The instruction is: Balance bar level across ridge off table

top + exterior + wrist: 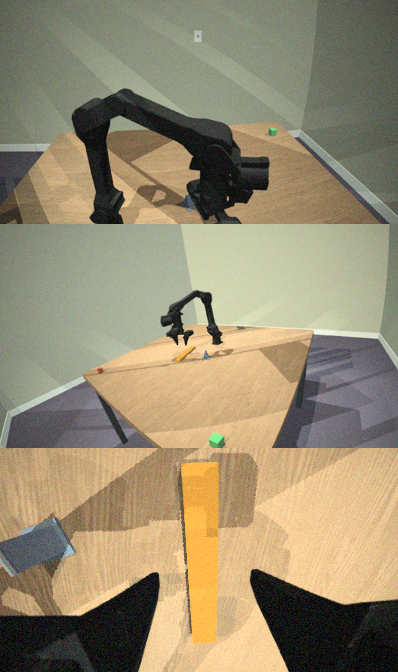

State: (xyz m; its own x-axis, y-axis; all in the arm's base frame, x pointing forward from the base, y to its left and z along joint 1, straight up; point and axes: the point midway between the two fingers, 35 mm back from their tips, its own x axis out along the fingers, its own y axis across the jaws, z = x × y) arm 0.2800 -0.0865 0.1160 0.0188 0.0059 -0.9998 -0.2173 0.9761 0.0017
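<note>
My gripper tip is 70 mm above the orange bar, 30 mm past it and 10 mm to the left of it. Also, from my gripper tip: green cube 590 mm to the left, 460 mm ahead, 70 mm below; then small red cube 460 mm ahead, 410 mm to the right, 70 mm below.
</note>
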